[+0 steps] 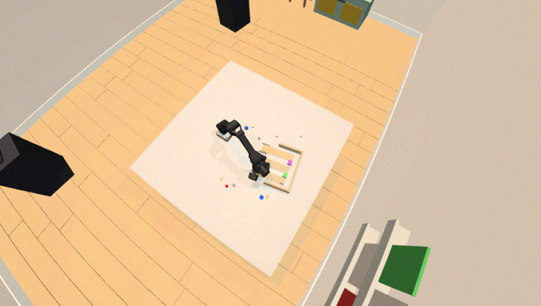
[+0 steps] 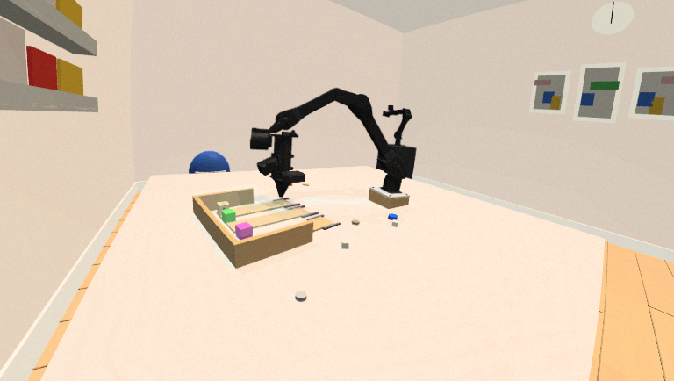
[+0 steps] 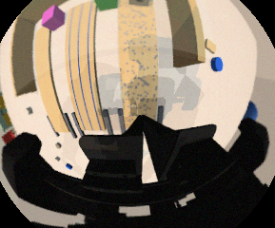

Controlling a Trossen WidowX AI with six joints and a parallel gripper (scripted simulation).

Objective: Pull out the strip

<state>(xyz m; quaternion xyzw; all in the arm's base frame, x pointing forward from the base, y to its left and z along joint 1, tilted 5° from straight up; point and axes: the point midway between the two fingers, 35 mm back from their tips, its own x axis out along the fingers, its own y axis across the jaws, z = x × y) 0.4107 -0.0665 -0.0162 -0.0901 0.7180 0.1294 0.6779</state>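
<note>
My gripper tip is 90 mm short of the speckled strip, 30 mm to the right of it and 20 mm above it. Also, from my gripper tip: labelled cube (190 mm ahead, 50 mm to the left, 10 mm below); grey disc (70 mm ahead, 440 mm to the left, 20 mm below); red piece (100 mm behind, 230 mm to the right, 20 mm below).
</note>
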